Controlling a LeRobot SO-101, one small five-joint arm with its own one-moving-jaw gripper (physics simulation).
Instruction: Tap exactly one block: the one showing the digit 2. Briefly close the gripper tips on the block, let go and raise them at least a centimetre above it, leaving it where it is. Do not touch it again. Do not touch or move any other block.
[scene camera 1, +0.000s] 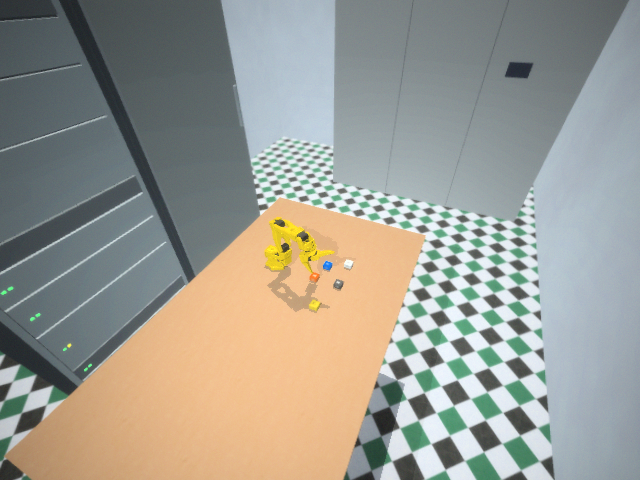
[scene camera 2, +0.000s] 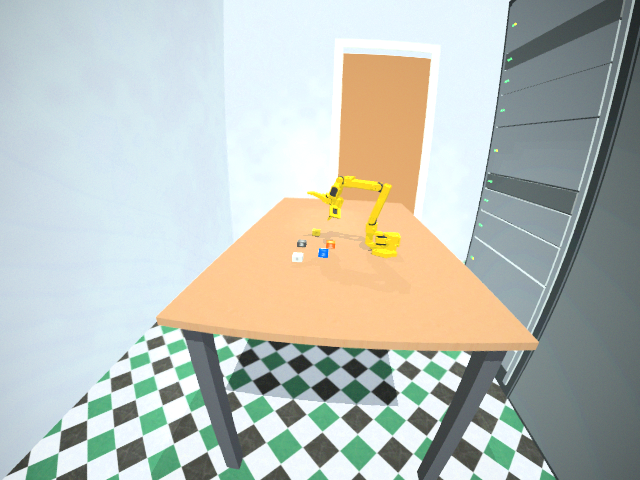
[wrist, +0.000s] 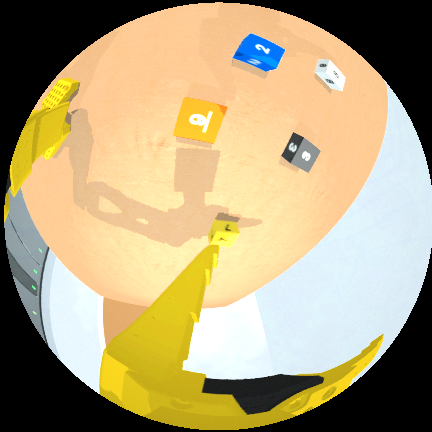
Note:
I see a dark grey block and a blue block.

